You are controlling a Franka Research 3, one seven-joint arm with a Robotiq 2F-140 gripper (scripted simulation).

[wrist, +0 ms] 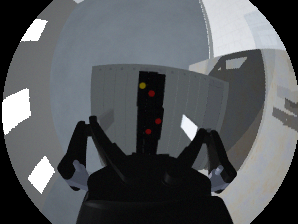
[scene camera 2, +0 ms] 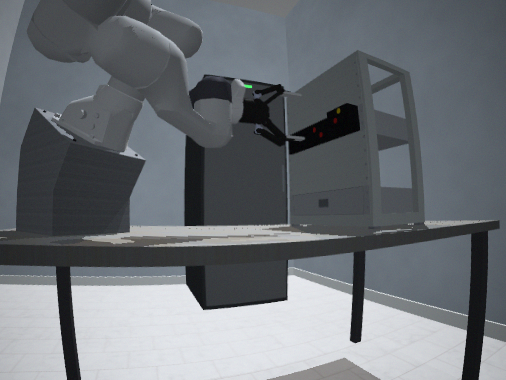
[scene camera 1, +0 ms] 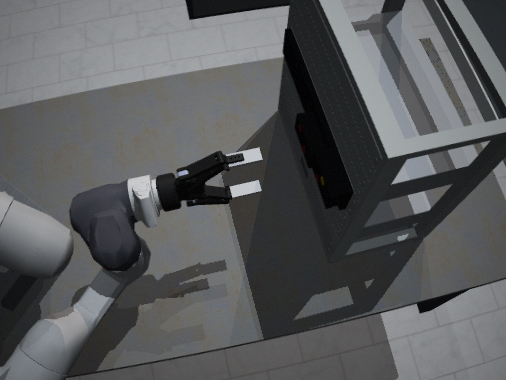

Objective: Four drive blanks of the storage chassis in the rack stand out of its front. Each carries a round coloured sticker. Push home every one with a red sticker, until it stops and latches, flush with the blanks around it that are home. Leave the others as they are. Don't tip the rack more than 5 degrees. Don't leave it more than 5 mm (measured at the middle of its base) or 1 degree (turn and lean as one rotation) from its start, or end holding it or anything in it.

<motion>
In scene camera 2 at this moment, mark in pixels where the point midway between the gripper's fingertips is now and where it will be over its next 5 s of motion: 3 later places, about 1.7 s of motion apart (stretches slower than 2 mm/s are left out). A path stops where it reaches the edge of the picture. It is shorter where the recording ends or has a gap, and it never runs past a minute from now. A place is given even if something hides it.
My gripper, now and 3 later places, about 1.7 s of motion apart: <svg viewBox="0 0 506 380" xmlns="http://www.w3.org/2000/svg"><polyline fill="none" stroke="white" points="301,117 296,129 311,124 322,116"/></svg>
</motion>
